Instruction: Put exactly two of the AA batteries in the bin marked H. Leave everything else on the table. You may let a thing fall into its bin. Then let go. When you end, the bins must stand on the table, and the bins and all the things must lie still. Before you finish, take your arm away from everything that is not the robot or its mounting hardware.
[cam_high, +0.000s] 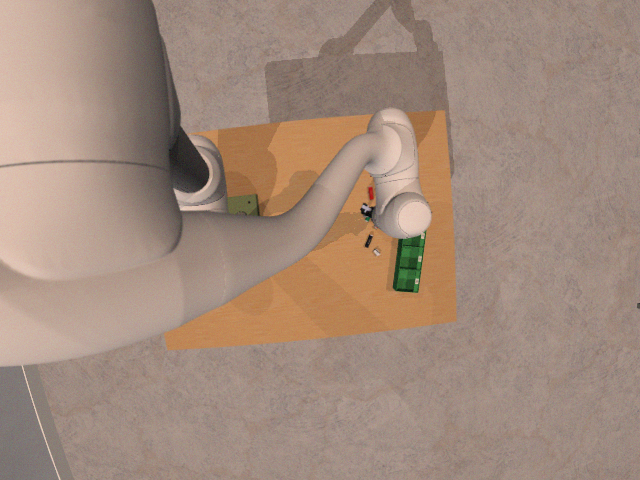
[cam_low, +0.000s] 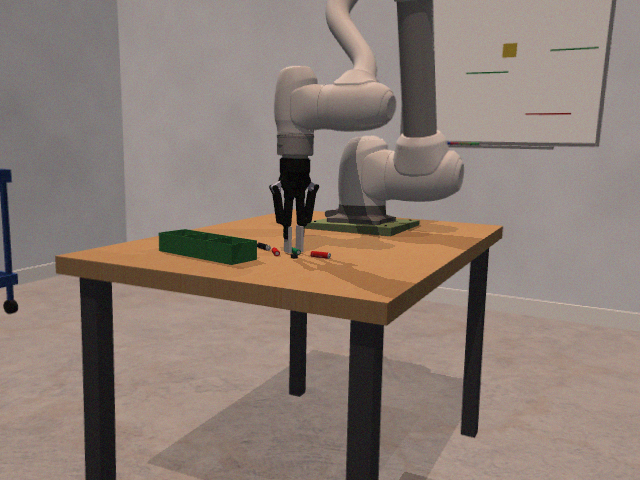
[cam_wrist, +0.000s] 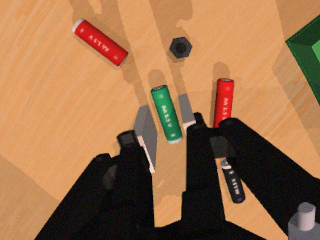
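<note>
Right now the green AA battery is 30 mm below my hand. The rest, counted from my hand: small white block (140 mm to the right, 30 mm below, 20 mm ahead); small black round piece (50 mm ahead, 30 mm to the left, 30 mm below); black AA battery (90 mm to the right, 30 mm below, 10 mm behind).
</note>
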